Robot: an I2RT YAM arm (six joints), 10 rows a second.
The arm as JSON. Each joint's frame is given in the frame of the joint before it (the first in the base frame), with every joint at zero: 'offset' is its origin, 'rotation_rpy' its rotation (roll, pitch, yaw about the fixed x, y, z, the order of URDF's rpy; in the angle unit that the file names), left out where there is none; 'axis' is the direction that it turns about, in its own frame. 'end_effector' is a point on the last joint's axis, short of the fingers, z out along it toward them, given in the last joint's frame.
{
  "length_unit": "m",
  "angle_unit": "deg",
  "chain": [
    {
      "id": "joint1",
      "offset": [
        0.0,
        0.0,
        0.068
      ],
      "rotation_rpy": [
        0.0,
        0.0,
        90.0
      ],
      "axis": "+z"
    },
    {
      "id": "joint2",
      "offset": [
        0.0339,
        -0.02,
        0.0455
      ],
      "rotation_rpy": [
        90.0,
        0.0,
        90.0
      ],
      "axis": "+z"
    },
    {
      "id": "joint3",
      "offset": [
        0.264,
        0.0,
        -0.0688
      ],
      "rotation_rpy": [
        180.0,
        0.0,
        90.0
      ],
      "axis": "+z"
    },
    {
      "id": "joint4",
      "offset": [
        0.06,
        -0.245,
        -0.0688
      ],
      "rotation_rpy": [
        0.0,
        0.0,
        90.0
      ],
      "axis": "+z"
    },
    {
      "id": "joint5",
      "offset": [
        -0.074,
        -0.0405,
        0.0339
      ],
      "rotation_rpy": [
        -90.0,
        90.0,
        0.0
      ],
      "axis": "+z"
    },
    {
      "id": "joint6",
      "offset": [
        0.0,
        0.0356,
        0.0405
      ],
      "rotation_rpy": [
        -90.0,
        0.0,
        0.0
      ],
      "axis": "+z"
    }
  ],
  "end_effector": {
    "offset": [
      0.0,
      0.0,
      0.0
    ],
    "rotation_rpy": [
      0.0,
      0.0,
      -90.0
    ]
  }
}
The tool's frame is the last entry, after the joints.
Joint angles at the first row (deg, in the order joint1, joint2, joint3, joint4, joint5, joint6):
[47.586 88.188 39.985 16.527 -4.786 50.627]
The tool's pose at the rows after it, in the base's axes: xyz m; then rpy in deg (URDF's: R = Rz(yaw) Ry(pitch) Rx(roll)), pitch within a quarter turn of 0, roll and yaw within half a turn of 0:
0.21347 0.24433 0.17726 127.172 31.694 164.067
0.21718 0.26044 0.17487 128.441 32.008 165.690
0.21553 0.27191 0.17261 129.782 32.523 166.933
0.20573 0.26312 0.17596 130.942 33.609 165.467
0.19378 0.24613 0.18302 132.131 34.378 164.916
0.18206 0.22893 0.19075 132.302 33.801 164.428
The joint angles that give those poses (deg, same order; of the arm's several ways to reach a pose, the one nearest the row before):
[48.494 90.719 42.199 17.526 -3.303 50.245]
[49.911 94.134 45.526 16.757 -2.516 49.847]
[51.483 96.045 47.394 15.993 -1.124 49.596]
[52.191 92.887 45.040 14.749 1.988 49.952]
[52.196 87.410 41.708 12.008 3.610 49.712]
[51.946 81.568 38.748 8.737 3.620 50.296]

